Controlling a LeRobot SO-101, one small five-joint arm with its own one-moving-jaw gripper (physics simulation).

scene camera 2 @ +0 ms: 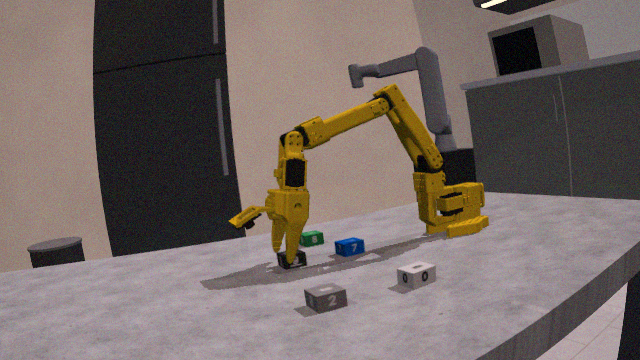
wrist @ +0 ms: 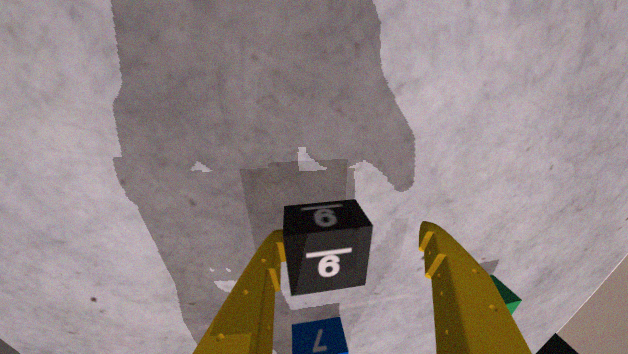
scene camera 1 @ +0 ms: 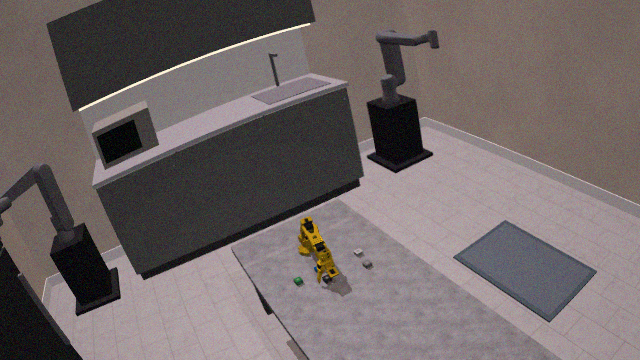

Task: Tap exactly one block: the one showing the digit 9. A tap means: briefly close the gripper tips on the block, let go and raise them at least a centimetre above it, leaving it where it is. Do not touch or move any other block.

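The black block (scene camera 1: 327, 279) (scene camera 2: 300, 260) (wrist: 327, 260) lies on the table. In the wrist view its digit looks like a 6 with the bar above it, so with the bar as underline it reads 9, seen upside down. My gripper (scene camera 1: 323, 280) (scene camera 2: 283, 256) (wrist: 352, 229) is open, its tips low at the block. In the wrist view the left jaw tip is right at the block's left side, and whether it touches cannot be told. A clear gap lies between the block and the right jaw.
The blue 7 block (scene camera 1: 316, 269) (scene camera 2: 349, 247) (wrist: 319, 337) lies near the black one, towards the arm's base. The green 8 block (scene camera 1: 298, 281) (scene camera 2: 312, 239) (wrist: 509, 296) lies beyond the right jaw in the wrist view. A white 0 block (scene camera 1: 358, 252) (scene camera 2: 416, 275) and grey 2 block (scene camera 1: 367, 264) (scene camera 2: 325, 298) lie opposite.
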